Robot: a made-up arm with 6 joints.
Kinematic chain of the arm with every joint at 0, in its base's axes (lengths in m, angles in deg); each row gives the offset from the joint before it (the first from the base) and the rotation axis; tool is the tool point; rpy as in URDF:
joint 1: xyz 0.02 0 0.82 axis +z
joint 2: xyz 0 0.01 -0.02 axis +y
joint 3: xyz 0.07 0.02 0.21 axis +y
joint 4: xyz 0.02 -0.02 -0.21 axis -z
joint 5: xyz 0 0 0.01 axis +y
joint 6: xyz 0.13 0 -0.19 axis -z
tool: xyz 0 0.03 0.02 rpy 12.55 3.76 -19.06
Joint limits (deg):
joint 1: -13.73..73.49
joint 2: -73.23..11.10
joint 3: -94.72..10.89
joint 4: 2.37..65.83
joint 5: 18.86..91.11
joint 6: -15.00..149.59
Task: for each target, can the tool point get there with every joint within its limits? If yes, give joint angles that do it. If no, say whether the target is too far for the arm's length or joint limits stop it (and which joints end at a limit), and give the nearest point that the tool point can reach.
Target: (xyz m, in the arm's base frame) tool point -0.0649 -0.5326 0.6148
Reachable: no: joint limits stop it (at a limit: joint 1, joint 2, joint 3, joint 4, joint 5) | nearest point -0.0337 -0.1571 0.7210 | short by 0.391 m
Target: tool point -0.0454 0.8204 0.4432
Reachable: no: too far | nearest point 0.0499 0.4371 0.7270 | short by 0.486 m
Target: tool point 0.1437 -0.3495 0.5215
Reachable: no: joint limits stop it (at a limit: joint 1, joint 2, joint 4, joint 5) | nearest point 0.1857 -0.1236 0.5858 | short by 0.239 m
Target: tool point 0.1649 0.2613 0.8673
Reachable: yes | joints 46.35 -46.67 -24.92 52.55 56.50 28.02
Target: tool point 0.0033 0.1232 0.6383
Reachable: yes | joints -1.13 2.68 -1.09 41.32 85.15 64.27
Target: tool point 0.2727 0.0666 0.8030
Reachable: yes | joints 14.07 -57.03 -6.30 34.14 40.84 92.89
